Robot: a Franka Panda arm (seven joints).
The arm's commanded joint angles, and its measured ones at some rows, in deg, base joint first. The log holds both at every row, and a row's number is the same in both.
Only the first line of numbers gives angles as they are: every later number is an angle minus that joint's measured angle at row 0.
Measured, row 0: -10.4 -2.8 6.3 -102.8 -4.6 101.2 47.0
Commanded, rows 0 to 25: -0.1 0.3 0.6 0.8 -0.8 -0.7 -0.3; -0.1 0.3 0.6 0.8 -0.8 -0.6 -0.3; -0.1 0.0 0.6 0.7 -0.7 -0.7 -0.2; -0.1 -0.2 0.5 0.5 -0.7 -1.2 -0.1; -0.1 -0.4 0.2 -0.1 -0.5 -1.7 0.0; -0.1 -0.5 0.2 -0.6 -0.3 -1.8 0.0; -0.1 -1.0 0.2 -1.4 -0.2 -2.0 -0.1; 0.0 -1.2 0.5 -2.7 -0.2 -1.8 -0.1; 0.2 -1.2 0.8 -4.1 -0.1 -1.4 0.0; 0.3 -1.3 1.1 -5.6 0.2 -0.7 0.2; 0.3 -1.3 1.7 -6.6 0.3 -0.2 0.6; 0.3 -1.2 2.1 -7.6 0.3 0.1 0.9; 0.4 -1.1 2.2 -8.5 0.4 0.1 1.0; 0.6 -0.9 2.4 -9.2 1.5 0.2 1.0; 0.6 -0.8 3.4 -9.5 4.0 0.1 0.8; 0.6 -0.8 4.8 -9.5 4.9 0.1 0.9; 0.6 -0.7 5.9 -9.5 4.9 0.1 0.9; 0.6 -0.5 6.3 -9.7 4.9 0.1 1.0; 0.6 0.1 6.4 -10.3 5.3 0.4 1.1; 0.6 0.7 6.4 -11.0 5.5 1.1 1.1; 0.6 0.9 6.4 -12.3 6.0 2.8 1.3; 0.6 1.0 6.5 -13.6 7.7 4.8 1.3; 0.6 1.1 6.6 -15.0 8.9 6.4 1.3; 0.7 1.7 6.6 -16.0 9.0 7.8 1.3; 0.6 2.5 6.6 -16.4 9.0 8.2 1.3; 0.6 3.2 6.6 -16.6 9.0 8.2 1.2
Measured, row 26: 1.0 1.8 6.2 -14.8 7.9 6.2 0.6
